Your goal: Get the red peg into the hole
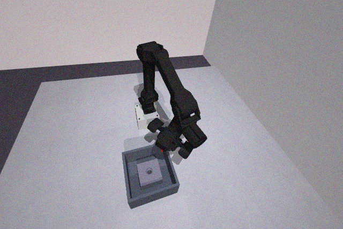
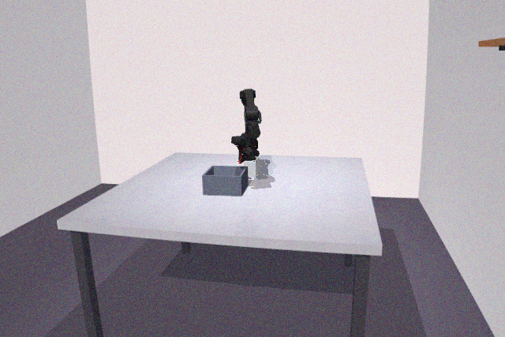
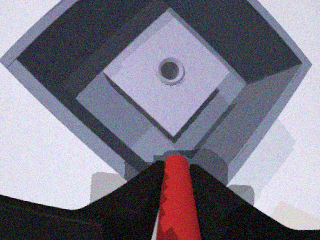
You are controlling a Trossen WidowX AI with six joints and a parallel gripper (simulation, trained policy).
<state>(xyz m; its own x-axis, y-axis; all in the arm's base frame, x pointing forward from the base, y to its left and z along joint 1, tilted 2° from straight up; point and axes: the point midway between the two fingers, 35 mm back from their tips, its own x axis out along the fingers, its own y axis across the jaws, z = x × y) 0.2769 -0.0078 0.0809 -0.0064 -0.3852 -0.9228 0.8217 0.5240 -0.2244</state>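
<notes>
Right now my gripper tip is 10 mm to the right of the red peg and 30 mm below it. Round my gripper tip: light plate: 40 mm ahead, 70 mm to the right, 90 mm below; then grey box: 40 mm ahead, 70 mm to the right, 100 mm below.
</notes>
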